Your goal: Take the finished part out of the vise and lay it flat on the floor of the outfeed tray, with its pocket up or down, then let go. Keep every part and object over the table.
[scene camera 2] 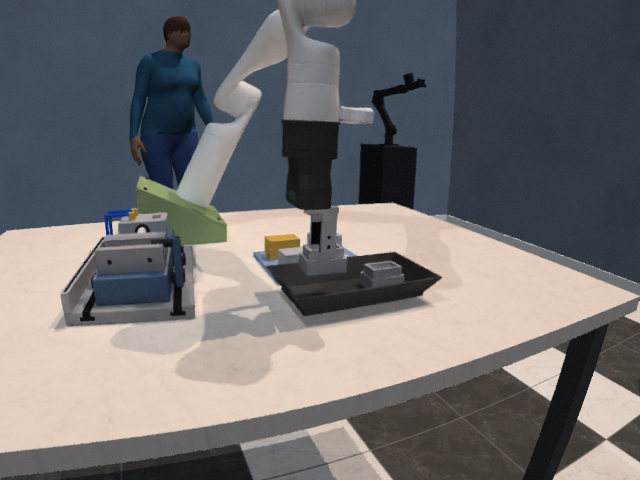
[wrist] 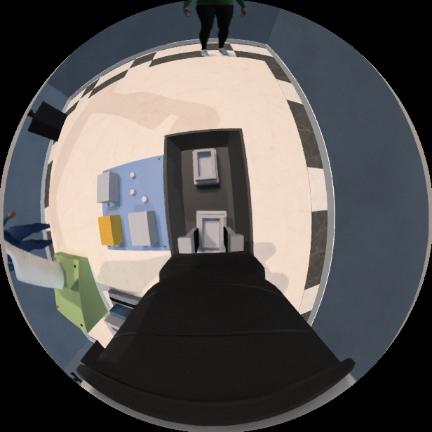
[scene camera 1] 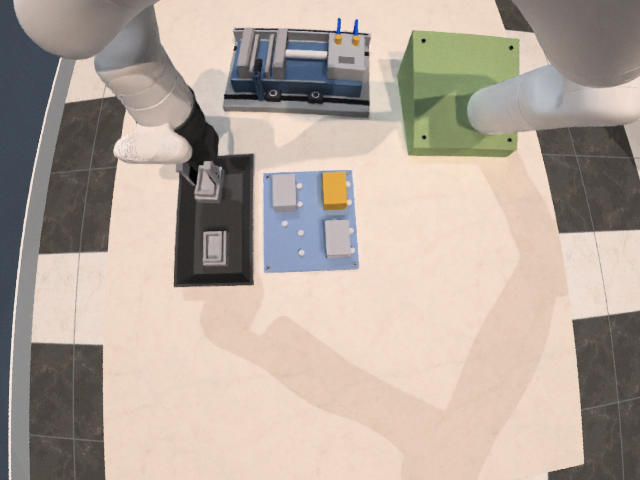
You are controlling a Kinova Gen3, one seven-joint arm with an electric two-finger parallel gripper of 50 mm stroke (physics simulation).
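Places are measured from the arm's base along level axes (x up, y back, z right), in centimetres.
Pixels of known places: gripper, fingertip midpoint: [scene camera 2: 322, 248] [scene camera 1: 206, 179]; arm's base, link origin: [scene camera 2: 191, 200] [scene camera 1: 488, 111].
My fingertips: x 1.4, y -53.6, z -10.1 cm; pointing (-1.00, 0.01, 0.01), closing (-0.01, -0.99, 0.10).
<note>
For each thing: its top centre in the pictures, then the offset to it from my fingertips.
- finished part, top centre: [scene camera 2: 323, 246] [scene camera 1: 205, 179] dx +0.3, dy +0.0, dz -0.2 cm
- vise, top centre: [scene camera 2: 134, 228] [scene camera 1: 297, 44] dx +1.3, dy +17.6, dz +25.9 cm
- second grey pocketed part, top centre: [scene camera 2: 382, 265] [scene camera 1: 212, 246] dx -3.9, dy -0.4, dz -10.7 cm
- blue plate, top centre: [scene camera 1: 309, 218] dx -7.8, dy +16.7, dz -6.6 cm
- yellow block, top centre: [scene camera 1: 334, 187] [scene camera 2: 282, 237] dx -4.2, dy +21.7, dz -2.3 cm
The finished part [scene camera 1: 206, 196] [scene camera 2: 323, 265] [wrist: 211, 214], light grey with a rectangular pocket facing up, looks level. My gripper [scene camera 1: 202, 178] [scene camera 2: 324, 249] [wrist: 210, 235] is shut on it, one finger on each side. It is low within the walls of the black outfeed tray [scene camera 1: 240, 222] [scene camera 2: 351, 302] [wrist: 234, 200], at the end nearer the vise; whether its underside touches the floor I cannot tell. The vise [scene camera 1: 305, 69] [scene camera 2: 131, 286] [wrist: 121, 311], blue and grey, shows no part between its jaws in scene camera 1.
A second grey pocketed part [scene camera 1: 214, 248] [scene camera 2: 382, 274] [wrist: 205, 166] lies pocket up at the tray's other end. Beside the tray is a blue plate [scene camera 1: 281, 258] [wrist: 150, 172] with two grey blocks, a yellow block [scene camera 1: 334, 190] [scene camera 2: 281, 246] [wrist: 110, 230] and white pegs. The green base [scene camera 1: 454, 62] [scene camera 2: 180, 222] stands near the vise.
</note>
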